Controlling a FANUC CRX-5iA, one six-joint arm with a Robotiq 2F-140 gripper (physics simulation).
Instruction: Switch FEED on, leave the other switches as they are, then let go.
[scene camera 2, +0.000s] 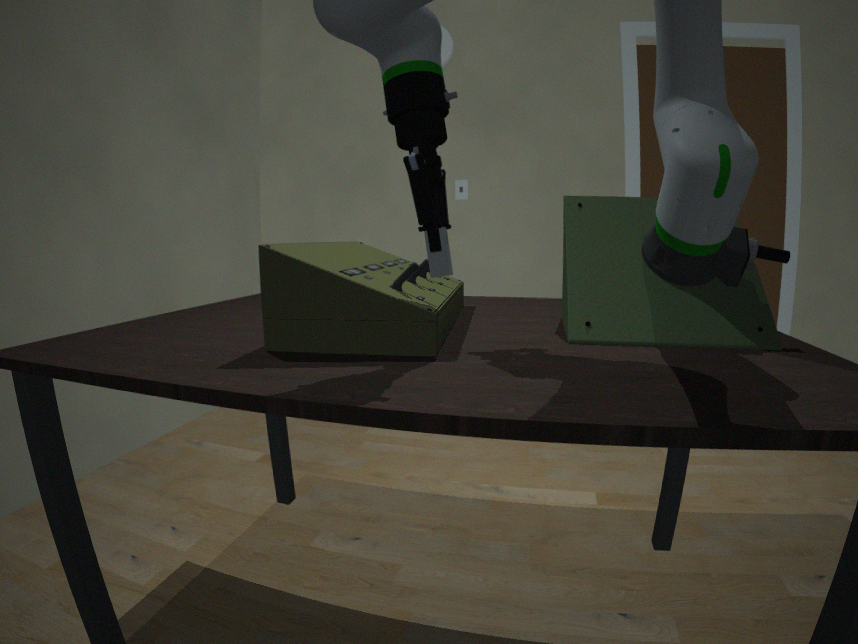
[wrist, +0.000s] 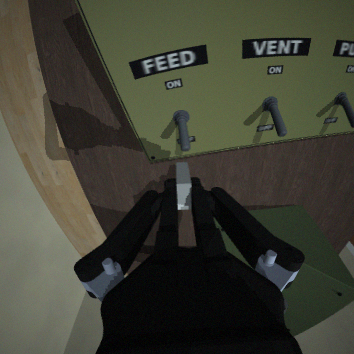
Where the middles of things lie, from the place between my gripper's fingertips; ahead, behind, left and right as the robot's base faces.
Labels:
Now: hand 18 cm short of the olive-green switch box (scene camera 2: 341, 297), 15 cm to the left of it and 3 cm above it.

